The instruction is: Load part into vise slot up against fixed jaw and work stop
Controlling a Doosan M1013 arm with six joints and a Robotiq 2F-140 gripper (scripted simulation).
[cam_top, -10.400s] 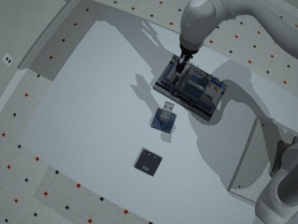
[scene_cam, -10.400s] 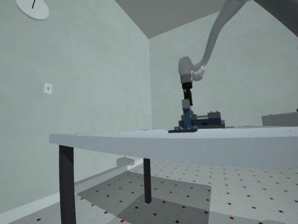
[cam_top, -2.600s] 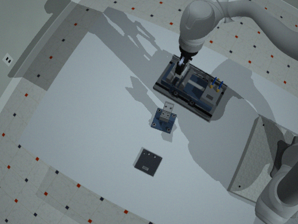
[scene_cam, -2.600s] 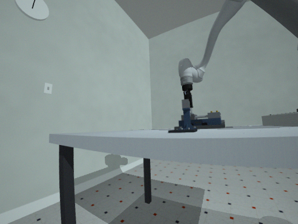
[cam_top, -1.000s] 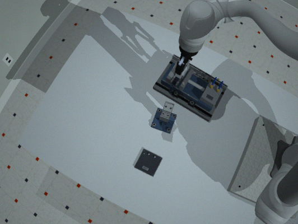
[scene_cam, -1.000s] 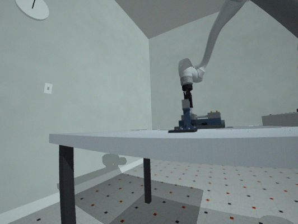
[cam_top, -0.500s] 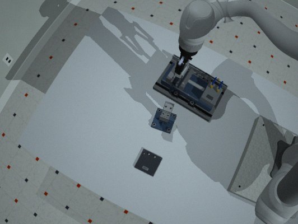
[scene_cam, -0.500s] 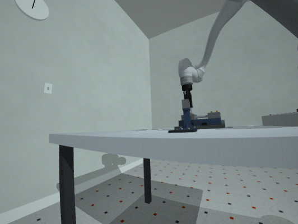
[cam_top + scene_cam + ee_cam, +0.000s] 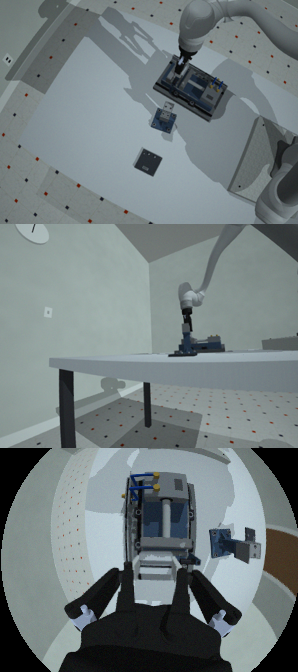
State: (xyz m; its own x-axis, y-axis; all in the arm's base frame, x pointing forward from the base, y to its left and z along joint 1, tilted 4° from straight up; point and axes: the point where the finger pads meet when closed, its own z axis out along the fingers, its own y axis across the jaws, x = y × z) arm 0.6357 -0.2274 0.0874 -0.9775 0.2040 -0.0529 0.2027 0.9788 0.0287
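The part is 20 mm below my hand. Also, from my hand: vise: 70 mm behind, 30 mm to the left, 80 mm below; air cylinder: 160 mm behind, 50 mm to the left, 40 mm below.
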